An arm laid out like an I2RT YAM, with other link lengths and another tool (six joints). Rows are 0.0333 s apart.
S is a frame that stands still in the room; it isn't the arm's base.
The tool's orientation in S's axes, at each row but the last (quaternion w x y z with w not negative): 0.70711 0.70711 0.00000 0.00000; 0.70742 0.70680 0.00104 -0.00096; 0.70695 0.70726 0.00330 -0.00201; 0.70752 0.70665 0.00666 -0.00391; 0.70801 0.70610 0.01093 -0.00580; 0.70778 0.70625 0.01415 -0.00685; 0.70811 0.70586 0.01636 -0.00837; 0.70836 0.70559 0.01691 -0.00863; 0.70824 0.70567 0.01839 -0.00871; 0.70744 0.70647 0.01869 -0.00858
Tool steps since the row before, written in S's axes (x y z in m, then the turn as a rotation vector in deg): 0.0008 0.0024 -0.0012 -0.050 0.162 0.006; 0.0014 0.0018 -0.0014 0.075 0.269 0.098; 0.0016 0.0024 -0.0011 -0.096 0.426 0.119; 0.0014 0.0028 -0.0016 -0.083 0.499 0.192; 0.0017 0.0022 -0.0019 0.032 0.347 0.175; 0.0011 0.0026 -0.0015 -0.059 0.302 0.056; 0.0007 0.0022 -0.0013 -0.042 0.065 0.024; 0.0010 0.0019 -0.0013 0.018 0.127 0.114; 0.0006 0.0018 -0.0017 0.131 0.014 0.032; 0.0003 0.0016 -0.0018 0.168 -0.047 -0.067
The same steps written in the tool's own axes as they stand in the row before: 0.0008 -0.0012 -0.0024 -0.050 0.006 -0.162; 0.0014 -0.0014 -0.0018 0.075 0.098 -0.269; 0.0016 -0.0011 -0.0024 -0.096 0.118 -0.426; 0.0014 -0.0016 -0.0028 -0.084 0.191 -0.499; 0.0018 -0.0019 -0.0022 0.030 0.177 -0.346; 0.0012 -0.0015 -0.0026 -0.058 0.055 -0.302; 0.0008 -0.0013 -0.0022 -0.042 0.023 -0.065; 0.0011 -0.0013 -0.0019 0.015 0.115 -0.126; 0.0007 -0.0017 -0.0018 0.130 0.037 -0.012; 0.0004 -0.0018 -0.0016 0.170 -0.061 0.049
